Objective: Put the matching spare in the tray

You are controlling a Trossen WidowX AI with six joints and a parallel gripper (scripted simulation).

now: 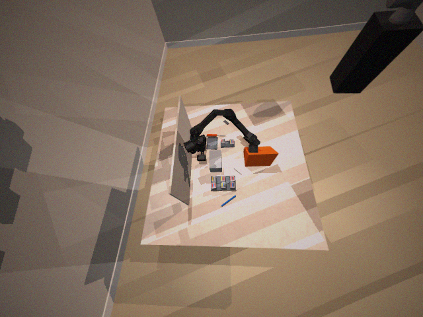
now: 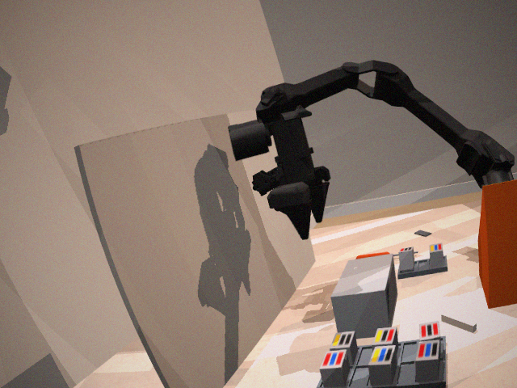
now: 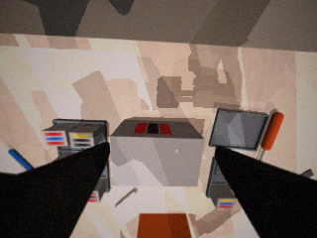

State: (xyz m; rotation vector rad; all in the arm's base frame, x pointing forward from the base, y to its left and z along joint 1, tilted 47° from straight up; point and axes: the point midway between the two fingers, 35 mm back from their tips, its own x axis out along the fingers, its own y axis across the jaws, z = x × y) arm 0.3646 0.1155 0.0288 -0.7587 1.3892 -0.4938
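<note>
My gripper tip is 230 mm past the grey spare block, 160 mm above it and 130 mm to the right of it. The rest, counted from my gripper tip: grey mounted unit: 150 mm below, 90 mm behind; tall panel: 140 mm ahead, 20 mm to the left, 20 mm above; tray: 210 mm to the right, 200 mm below, 30 mm behind.
</note>
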